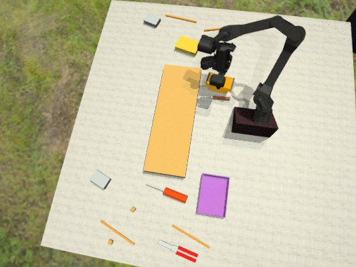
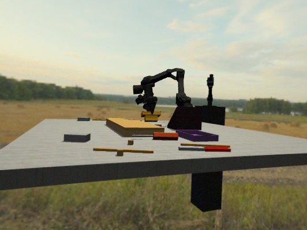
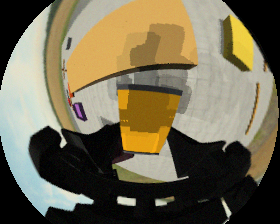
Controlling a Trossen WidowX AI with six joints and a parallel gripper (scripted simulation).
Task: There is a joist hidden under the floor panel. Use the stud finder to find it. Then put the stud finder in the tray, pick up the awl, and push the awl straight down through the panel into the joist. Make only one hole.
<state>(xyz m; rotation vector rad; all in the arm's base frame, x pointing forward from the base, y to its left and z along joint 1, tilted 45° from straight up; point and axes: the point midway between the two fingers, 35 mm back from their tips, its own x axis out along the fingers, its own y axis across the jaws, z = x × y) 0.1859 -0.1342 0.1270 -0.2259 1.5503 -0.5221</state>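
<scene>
My gripper tip is now 60 mm above the awl, 50 mm to the right of it and 20 mm short of it. Also, from my gripper tip: yellow block 220 mm to the right, 180 mm ahead, 50 mm below; purple tray 490 mm to the left, 60 mm below, 20 mm behind; yellow stud finder 20 mm below, 10 mm to the left, 10 mm behind.
</scene>
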